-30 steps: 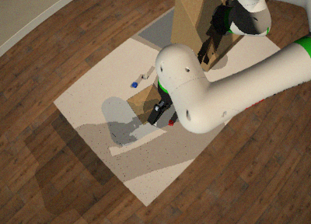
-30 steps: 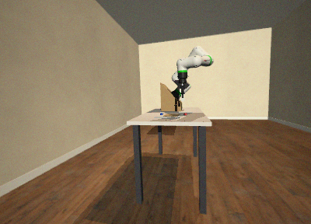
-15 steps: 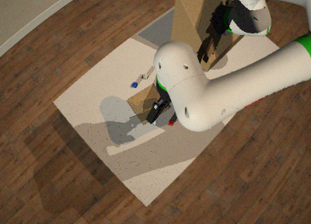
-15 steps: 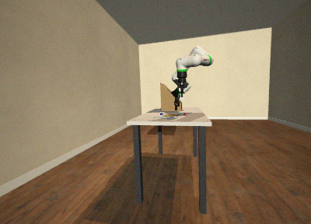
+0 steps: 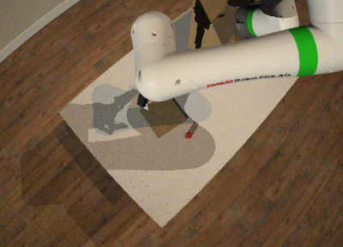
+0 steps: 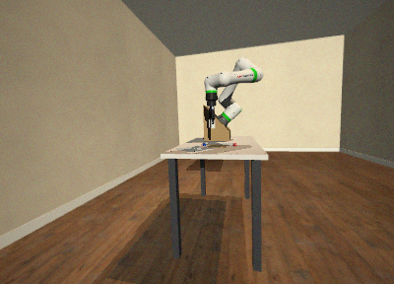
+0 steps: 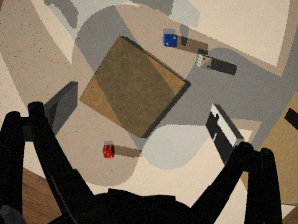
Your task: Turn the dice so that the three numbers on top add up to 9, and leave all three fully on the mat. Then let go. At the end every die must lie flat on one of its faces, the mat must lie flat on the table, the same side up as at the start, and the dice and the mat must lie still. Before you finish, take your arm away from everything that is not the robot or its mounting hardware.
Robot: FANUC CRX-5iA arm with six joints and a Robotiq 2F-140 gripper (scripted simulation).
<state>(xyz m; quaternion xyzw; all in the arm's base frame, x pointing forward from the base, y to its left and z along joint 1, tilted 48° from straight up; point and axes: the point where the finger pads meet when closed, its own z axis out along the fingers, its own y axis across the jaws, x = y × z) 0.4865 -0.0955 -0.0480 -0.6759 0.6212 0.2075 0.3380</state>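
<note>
Right now my hand is 20 mm past the blue die, 60 mm to the left of it and 150 mm above it. From my hand the other things lie so: white die: 90 mm behind, 50 mm to the right, 150 mm below; mat: 20 mm ahead, 40 mm to the left, 150 mm below; red die: 20 mm ahead, 180 mm to the left, 150 mm below.
</note>
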